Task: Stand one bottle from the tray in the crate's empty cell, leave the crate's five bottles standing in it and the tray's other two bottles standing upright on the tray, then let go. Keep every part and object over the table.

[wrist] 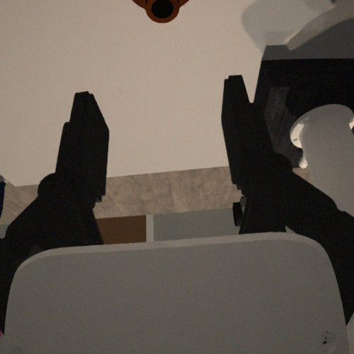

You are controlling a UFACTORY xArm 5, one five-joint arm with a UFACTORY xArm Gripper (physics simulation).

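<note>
A brown bottle [162, 19] shows at the top edge of the wrist view, with its round dark mouth facing the camera; most of its body is cut off by the frame. My gripper [160, 103] is open with nothing between its fingers, and the bottle's mouth appears beyond the fingertips, apart from them. The crate, its empty cell and the tray cannot be made out in this view, and which bottle this is cannot be told.
A pale surface [160, 135] lies under the fingers, ending at a mottled grey-brown strip [165, 192]. At the right are a dark, box-like structure [310, 70] and a pale grey cylinder [327, 150]. A small dark blue object [1, 194] shows at the left edge.
</note>
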